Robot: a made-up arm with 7 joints. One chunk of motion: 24 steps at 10 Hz.
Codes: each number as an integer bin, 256 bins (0 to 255) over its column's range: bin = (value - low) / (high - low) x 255, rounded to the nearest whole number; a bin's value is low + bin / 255 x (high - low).
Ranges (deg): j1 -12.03..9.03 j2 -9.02..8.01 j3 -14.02..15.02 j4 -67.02..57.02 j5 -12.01..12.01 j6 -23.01..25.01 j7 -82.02..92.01
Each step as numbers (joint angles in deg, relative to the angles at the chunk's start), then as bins.
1 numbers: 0.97 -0.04 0.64 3.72 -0.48 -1.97 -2.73
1 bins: 157 134 129 145 122 112 116
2 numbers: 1.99 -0.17 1.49 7.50 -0.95 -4.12 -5.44
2 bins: 170 133 136 153 117 100 112
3 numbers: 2.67 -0.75 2.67 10.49 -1.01 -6.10 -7.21
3 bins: 178 124 147 159 117 90 110
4 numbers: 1.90 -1.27 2.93 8.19 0.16 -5.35 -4.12
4 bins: 169 116 149 155 129 94 114
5 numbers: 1.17 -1.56 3.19 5.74 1.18 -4.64 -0.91
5 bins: 160 112 151 150 140 98 119
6 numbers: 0.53 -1.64 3.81 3.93 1.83 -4.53 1.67
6 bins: 152 111 157 146 147 98 123
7 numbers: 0.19 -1.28 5.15 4.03 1.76 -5.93 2.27
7 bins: 148 116 168 146 146 91 124
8 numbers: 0.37 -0.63 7.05 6.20 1.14 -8.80 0.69
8 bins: 150 126 185 151 140 75 121
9 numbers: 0.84 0.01 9.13 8.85 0.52 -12.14 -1.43
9 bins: 156 135 203 156 133 58 118
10 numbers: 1.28 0.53 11.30 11.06 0.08 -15.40 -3.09
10 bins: 161 143 222 161 128 40 116
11 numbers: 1.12 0.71 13.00 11.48 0.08 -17.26 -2.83
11 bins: 159 146 237 161 128 31 116
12 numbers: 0.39 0.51 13.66 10.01 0.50 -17.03 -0.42
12 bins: 150 143 243 158 133 32 120
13 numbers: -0.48 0.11 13.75 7.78 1.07 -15.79 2.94
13 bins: 140 137 244 154 139 38 124
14 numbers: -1.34 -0.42 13.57 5.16 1.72 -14.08 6.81
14 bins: 129 129 242 148 146 47 130
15 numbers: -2.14 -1.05 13.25 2.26 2.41 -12.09 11.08
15 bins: 120 119 239 142 153 58 136
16 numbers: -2.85 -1.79 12.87 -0.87 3.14 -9.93 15.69
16 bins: 111 108 236 136 161 69 143
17 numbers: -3.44 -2.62 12.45 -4.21 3.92 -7.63 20.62
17 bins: 104 96 232 129 169 82 150
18 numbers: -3.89 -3.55 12.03 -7.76 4.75 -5.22 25.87
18 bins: 99 82 229 122 178 94 158
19 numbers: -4.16 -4.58 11.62 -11.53 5.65 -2.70 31.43
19 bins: 95 66 225 114 187 108 166
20 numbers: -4.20 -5.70 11.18 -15.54 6.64 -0.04 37.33
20 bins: 95 50 221 106 198 122 175
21 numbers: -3.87 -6.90 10.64 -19.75 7.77 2.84 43.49
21 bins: 99 32 217 97 210 137 184
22 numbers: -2.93 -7.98 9.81 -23.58 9.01 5.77 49.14
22 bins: 110 16 209 89 223 153 192
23 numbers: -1.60 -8.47 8.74 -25.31 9.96 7.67 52.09
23 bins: 126 8 200 86 233 163 197
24 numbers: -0.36 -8.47 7.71 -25.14 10.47 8.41 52.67
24 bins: 141 8 191 86 239 167 197
